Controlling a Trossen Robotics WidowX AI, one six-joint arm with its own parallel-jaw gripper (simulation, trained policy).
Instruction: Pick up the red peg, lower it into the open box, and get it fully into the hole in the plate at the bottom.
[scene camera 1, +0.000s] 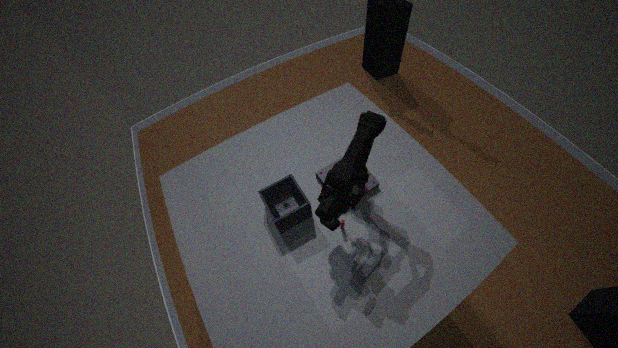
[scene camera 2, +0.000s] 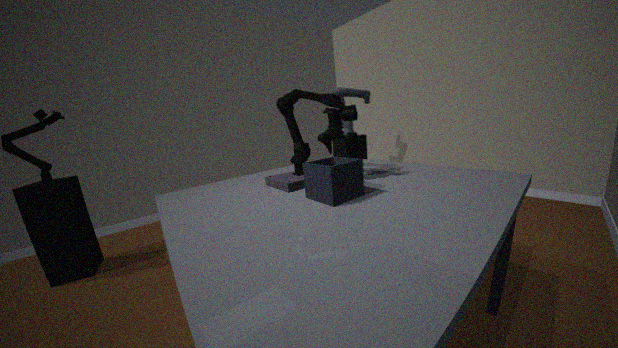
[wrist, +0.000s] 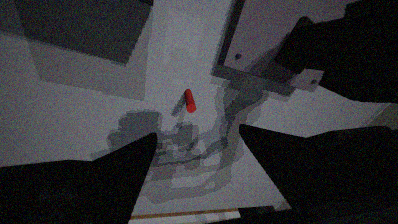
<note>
I see my gripper (wrist: 199, 132) and a dark box (scene camera 2: 332, 181).
The dark box also shows in scene camera 1 (scene camera 1: 288, 184).
</note>
